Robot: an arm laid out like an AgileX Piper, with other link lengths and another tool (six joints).
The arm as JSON. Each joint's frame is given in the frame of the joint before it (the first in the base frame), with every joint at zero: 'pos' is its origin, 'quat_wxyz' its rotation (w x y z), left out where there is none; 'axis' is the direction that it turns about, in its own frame. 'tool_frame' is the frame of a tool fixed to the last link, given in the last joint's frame.
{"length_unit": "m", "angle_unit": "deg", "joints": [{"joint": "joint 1", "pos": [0.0, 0.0, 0.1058], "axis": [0.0, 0.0, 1.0]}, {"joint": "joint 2", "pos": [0.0, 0.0, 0.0], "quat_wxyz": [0.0, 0.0, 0.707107, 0.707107], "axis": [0.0, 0.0, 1.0]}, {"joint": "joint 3", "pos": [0.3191, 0.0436, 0.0], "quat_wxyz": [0.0, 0.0, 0.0, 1.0], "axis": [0.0, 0.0, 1.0]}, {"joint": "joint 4", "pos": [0.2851, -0.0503, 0.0], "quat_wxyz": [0.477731, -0.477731, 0.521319, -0.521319], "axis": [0.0, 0.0, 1.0]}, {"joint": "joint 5", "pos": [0.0, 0.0, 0.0], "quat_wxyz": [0.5, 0.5, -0.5, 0.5], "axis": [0.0, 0.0, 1.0]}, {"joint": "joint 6", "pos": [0.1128, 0.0, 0.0], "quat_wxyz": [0.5, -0.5, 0.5, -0.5], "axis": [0.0, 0.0, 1.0]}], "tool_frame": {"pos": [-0.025, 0.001, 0.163], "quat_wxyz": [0.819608, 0.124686, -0.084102, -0.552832]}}
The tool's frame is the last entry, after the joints.
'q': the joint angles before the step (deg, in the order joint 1, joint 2, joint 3, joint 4, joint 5, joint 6). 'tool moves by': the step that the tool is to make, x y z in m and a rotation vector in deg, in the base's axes. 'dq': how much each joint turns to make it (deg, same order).
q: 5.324, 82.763, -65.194, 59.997, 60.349, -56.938
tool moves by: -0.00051, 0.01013, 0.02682, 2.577, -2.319, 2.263
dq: 0.001, 0.001, -2.840, 2.428, 2.483, -1.174
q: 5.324, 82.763, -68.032, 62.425, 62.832, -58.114
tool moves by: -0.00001, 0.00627, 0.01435, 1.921, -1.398, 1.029
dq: 0.000, -0.001, -1.024, 2.133, 0.921, -1.197
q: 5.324, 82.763, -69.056, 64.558, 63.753, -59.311
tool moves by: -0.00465, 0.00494, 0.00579, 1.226, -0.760, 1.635
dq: -0.001, 0.001, -0.001, 1.626, 1.266, -1.705
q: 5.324, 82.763, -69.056, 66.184, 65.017, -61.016
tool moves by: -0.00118, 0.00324, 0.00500, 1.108, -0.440, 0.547
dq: 0.000, 0.000, -0.001, 1.324, 0.432, -0.851
